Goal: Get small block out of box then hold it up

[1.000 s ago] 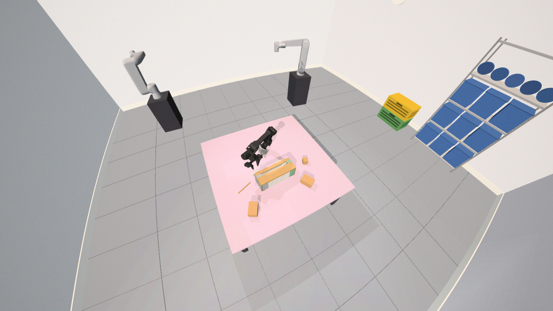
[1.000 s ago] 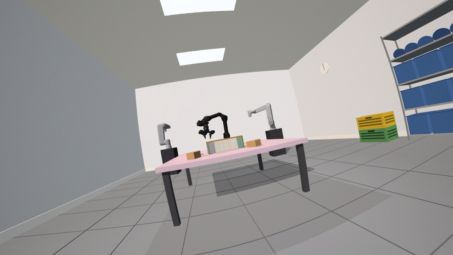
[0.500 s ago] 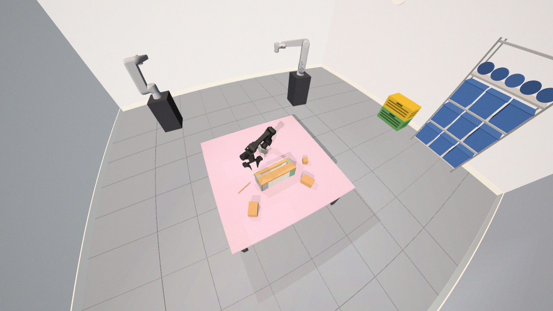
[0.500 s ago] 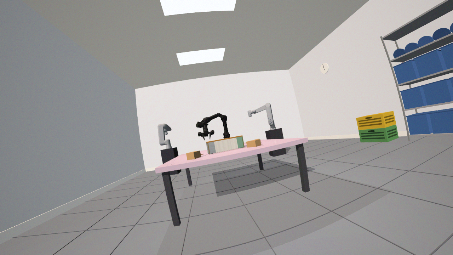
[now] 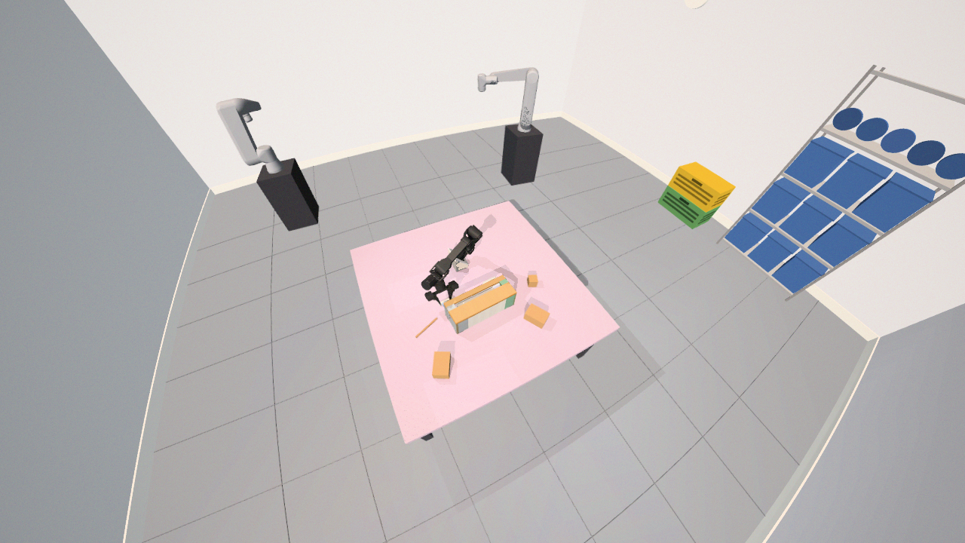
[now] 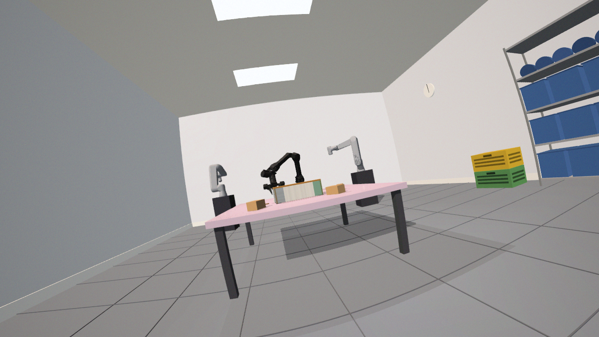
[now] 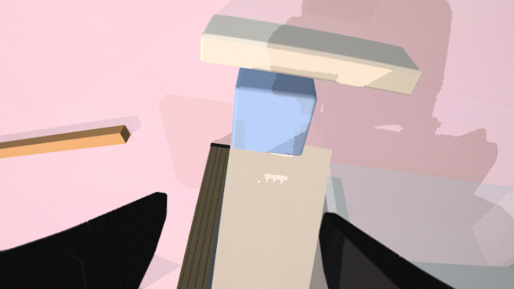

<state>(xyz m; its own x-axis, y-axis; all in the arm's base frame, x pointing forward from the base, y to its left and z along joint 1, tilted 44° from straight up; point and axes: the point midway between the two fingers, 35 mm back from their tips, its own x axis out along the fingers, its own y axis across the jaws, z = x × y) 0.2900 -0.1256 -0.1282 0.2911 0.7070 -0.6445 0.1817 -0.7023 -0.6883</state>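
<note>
The light blue block is 20 mm behind my gripper tip and 50 mm below it. From my gripper tip the other things lie so: clear-fronted box: 30 mm ahead, 180 mm to the left, 10 mm below; then thin orange stick: 80 mm ahead, 140 mm to the right, 60 mm below.
</note>
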